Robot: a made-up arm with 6 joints.
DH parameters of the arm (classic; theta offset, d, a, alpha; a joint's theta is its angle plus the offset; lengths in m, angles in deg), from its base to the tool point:
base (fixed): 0 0.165 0 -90
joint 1: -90 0.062 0.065 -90
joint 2: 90 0.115 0.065 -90
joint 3: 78.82 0 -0.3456 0
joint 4: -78.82 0.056 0.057 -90
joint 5: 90 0.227 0.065 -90
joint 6: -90 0.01 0.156 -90
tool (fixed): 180 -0.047 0 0
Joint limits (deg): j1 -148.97..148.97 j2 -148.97..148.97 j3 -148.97..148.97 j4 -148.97..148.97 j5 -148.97..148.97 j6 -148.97..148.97
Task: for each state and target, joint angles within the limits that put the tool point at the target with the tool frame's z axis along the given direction. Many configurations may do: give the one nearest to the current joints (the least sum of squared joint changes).
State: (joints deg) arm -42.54 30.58 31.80 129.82 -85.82 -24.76
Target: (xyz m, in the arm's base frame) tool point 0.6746 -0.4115 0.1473 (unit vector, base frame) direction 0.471 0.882 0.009
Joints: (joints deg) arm -7.52 13.63 69.63 144.22 -105.07 4.69
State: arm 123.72 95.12 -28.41 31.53 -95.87 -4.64
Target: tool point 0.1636 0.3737 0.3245 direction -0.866 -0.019 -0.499
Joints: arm 70.14 47.77 -46.05 78.19 -140.45 32.88
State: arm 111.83 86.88 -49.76 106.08 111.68 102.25
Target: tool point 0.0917 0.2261 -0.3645 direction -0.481 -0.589 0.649
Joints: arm 121.05 102.11 -21.99 98.52 148.97 148.77
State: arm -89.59 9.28 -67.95 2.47 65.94 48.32
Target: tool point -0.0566 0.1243 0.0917 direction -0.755 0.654 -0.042
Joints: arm -93.42 44.61 -58.13 7.74 82.88 50.35
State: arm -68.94 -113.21 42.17 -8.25 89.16 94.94
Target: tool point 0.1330 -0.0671 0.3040 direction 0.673 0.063 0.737
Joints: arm -47.72 -96.94 2.60 -17.23 103.70 105.37
